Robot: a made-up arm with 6 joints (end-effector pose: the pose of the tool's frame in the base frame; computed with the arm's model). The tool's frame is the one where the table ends. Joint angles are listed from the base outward.
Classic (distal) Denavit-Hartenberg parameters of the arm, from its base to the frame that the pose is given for. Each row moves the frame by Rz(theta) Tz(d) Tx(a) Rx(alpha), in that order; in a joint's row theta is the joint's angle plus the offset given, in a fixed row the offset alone. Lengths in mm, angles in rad.
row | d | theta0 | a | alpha
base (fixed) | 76 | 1.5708 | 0 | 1.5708
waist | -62 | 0 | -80 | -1.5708
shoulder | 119 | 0 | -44 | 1.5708
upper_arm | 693 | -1.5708 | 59 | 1.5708
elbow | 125 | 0 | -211 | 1.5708
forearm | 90 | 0 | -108 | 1.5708
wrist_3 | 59 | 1.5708 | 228 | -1.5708
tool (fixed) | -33 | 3.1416 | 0 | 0
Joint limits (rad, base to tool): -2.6..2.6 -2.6..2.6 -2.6..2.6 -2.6..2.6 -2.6..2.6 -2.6..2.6
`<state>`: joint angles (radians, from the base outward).
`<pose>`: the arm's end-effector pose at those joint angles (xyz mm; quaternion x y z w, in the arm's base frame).
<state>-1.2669 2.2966 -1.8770 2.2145 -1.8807 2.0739</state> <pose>-385.6 687.8 -113.2 0.3908 0.2640 -0.4082 0.7816</pose>
Working (the frame after each row of the table, in the pose's form):
after base (fixed): 0.0 0.0 76.0 0.5000 0.5000 0.5000 0.5000
after waist: -62.0 -23.9 152.3 -0.4186 0.4186 0.5699 0.5699
after shoulder: -29.1 98.3 160.1 0.0537 -0.9241 -0.1415 0.3509
after upper_arm: -447.0 281.6 -364.8 -0.5033 0.0928 0.3672 0.7767
after elbow: -272.8 410.5 -249.9 -0.0871 0.9550 0.2597 0.1138
after forearm: -312.1 540.8 -285.1 -0.3860 0.3916 -0.3051 0.7776
after wrist_3: -382.5 660.5 -94.9 0.2641 -0.3908 0.7816 0.4082

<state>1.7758 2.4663 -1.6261 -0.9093 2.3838 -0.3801</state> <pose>-723.9 -298.8 156.3 -0.7470 -0.2249 -0.5516 0.2952</pose>
Working (the frame after each row of the table, in the pose's form):
after base (fixed): 0.0 0.0 76.0 0.5000 0.5000 0.5000 0.5000
after waist: -62.0 16.3 -2.3 0.5485 -0.5485 0.4462 0.4462
after shoulder: -34.5 -107.2 7.1 -0.4307 -0.0922 0.8967 0.0443
after upper_arm: -538.6 -208.0 475.6 0.7066 -0.3515 0.2538 0.5593
after elbow: -753.7 -322.7 449.3 -0.9921 0.0163 0.0086 0.1239
after forearm: -674.0 -231.0 378.7 -0.2220 0.7397 -0.5724 0.2755
after wrist_3: -701.1 -276.1 149.1 -0.2250 0.7470 0.2952 0.5516

